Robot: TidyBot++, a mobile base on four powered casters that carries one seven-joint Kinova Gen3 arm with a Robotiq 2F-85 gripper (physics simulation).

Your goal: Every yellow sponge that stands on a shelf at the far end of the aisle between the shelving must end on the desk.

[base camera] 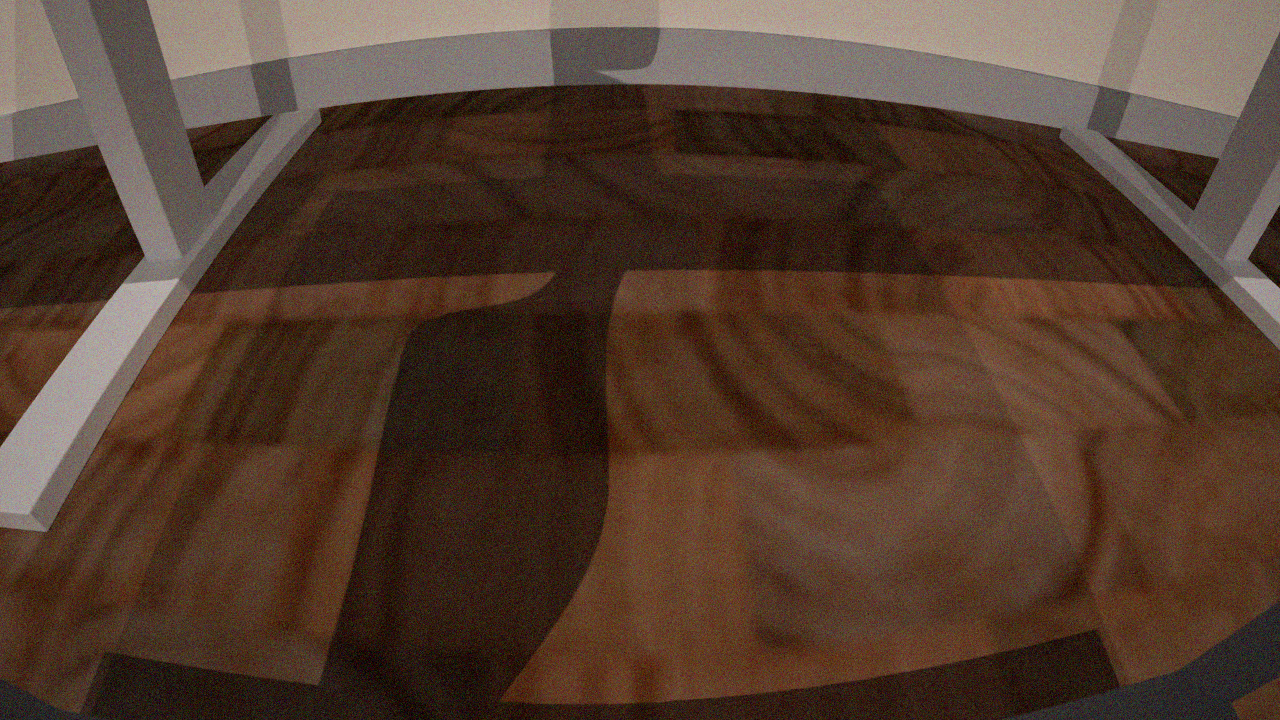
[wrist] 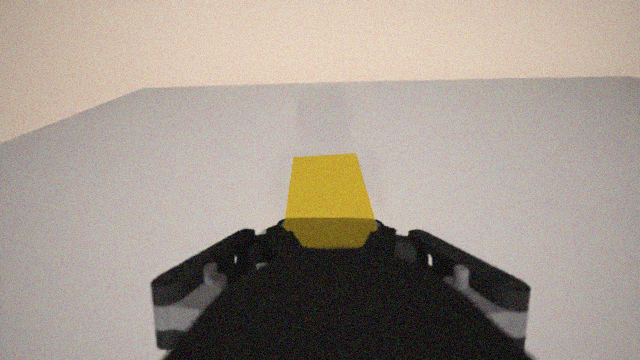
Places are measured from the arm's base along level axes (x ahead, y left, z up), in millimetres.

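Pixels of known places: gripper, between the fingertips: (wrist: pixel 329 224).
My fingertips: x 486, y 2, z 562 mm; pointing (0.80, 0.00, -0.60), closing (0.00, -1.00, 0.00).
For each thing: its top centre in the pictures, then the offset to it from my fingertips. "spot": a spot on its surface instead. Level surfaces: height alone.
- yellow sponge, centre of its top: (wrist: pixel 328 189) 5 mm ahead, 1 mm left, 40 mm up
- light grey desk top, height of its surface: 9 mm down
- right foot, a spot on its surface: (base camera: pixel 1145 197) spot: 273 mm ahead, 744 mm right, 937 mm down
- wooden floor, height of its surface: 958 mm down
A yellow sponge (wrist: pixel 329 187) is held between the fingertips in the middle of the wrist view. My gripper (wrist: pixel 329 224) is shut on it. The light grey desk top (wrist: pixel 150 150) spreads below and beyond the sponge. I cannot tell whether the sponge's underside touches the desk top, since the gripper hides it. In the base camera view the desk shows by its legs, the left leg and foot (base camera: pixel 98 385) and the right foot (base camera: pixel 1145 197). The gripper and sponge do not show in that view. No shelf shows in either view.
A cream wall (base camera: pixel 429 13) (wrist: pixel 320 40) with a grey skirting (base camera: pixel 429 62) stands behind the desk. The wooden floor (base camera: pixel 805 358) runs between the desk's feet, with a dark shadow across it. Dark parts of the base show at the bottom corners of the base camera view.
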